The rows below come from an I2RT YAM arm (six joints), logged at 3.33 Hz.
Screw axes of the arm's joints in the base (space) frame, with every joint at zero. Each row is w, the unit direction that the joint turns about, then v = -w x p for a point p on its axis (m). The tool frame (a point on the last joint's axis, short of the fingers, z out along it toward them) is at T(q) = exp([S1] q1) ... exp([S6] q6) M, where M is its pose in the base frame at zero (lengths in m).
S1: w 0 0 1 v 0 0 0
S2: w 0 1 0 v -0.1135 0 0.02
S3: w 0 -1 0 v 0.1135 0 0.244
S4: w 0 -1 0 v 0.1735 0 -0.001
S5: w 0 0 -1 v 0 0.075 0
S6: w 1 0 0 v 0 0.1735 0
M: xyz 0.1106 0 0.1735 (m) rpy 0 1.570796 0 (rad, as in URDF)
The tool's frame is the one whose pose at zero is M.
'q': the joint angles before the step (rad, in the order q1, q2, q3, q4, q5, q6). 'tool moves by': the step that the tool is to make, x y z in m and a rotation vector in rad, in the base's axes. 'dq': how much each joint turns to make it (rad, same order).
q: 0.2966, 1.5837, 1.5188, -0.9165, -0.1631, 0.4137
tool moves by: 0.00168, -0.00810, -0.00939, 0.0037, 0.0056, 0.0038
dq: -0.0271, -0.0053, -0.0415, 0.0278, -0.0213, -0.0233
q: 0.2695, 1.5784, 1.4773, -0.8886, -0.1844, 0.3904
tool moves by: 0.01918, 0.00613, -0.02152, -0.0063, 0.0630, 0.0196
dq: 0.0004, 0.0927, 0.0263, 0.0019, -0.0192, -0.0110
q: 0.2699, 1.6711, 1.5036, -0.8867, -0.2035, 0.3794
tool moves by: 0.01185, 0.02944, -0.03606, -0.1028, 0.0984, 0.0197
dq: 0.0759, 0.1220, 0.0244, -0.0241, 0.0858, 0.0206
